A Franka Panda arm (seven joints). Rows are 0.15 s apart.
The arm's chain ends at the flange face. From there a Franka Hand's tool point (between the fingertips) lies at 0.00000 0.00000 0.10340 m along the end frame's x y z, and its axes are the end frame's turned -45 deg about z.
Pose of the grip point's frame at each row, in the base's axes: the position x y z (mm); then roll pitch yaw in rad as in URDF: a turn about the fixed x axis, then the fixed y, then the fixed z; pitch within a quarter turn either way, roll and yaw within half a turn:
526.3 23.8 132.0 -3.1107 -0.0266 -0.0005
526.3 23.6 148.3 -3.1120 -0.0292 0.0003
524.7 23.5 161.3 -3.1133 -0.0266 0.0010
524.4 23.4 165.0 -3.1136 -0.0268 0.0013
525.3 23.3 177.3 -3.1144 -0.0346 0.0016
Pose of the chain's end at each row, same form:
523.5 20.6 235.3 -3.1009 0.0030 -0.7854
523.3 20.5 251.6 -3.1000 0.0003 -0.7847
522.0 20.6 264.6 -3.1028 0.0012 -0.7840
521.6 20.5 268.3 -3.1029 0.0008 -0.7837
521.7 20.5 280.6 -3.0979 -0.0052 -0.7834

